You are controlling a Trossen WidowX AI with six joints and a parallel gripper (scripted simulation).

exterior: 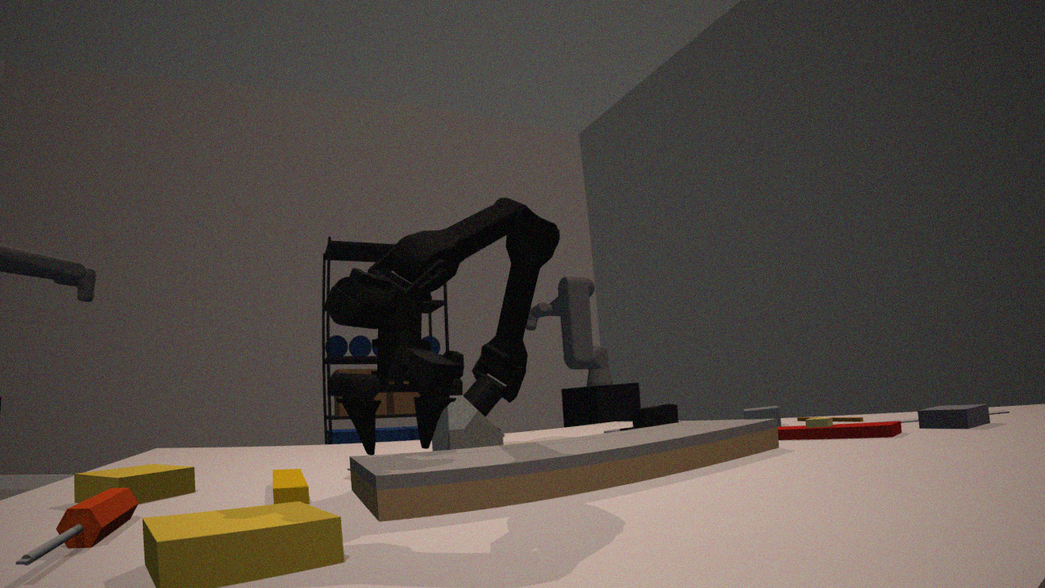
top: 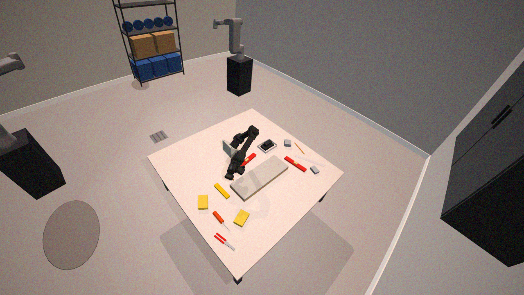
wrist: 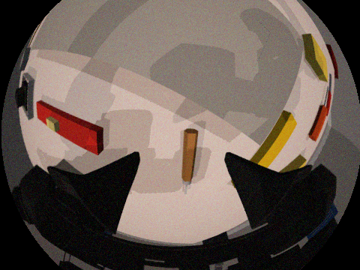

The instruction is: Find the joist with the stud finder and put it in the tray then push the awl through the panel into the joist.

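My gripper tip is now 5 cm past the awl, 3 cm to the left of it and 3 cm above it. From my gripper tip the other things lie so: grey tray (4 cm behind, 51 cm to the left, 2 cm below); then stud finder (4 cm behind, 52 cm to the left, 1 cm above); then pencil (20 cm ahead, 73 cm to the left, 3 cm below).
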